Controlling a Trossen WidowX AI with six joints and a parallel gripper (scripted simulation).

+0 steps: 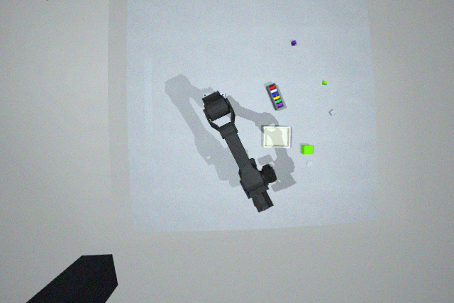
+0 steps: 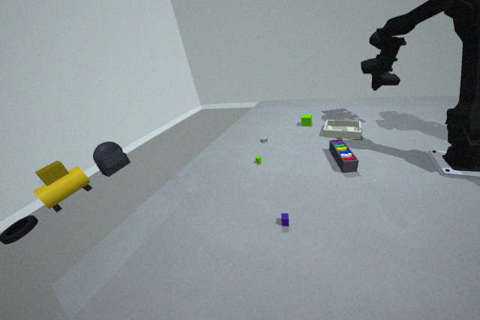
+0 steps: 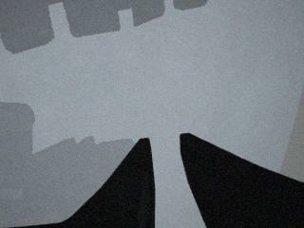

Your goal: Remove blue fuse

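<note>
Now: gripper tip 39 cm to the right of the blue fuse, 15 cm short of it and 9 cm above it. Also, from my gripper tip: green fuse (36 cm to the left, 16 cm ahead, 9 cm below); cream tray (18 cm to the left, 14 cm ahead, 12 cm below); purple fuse (34 cm to the left, 17 cm ahead, 9 cm below).
</note>
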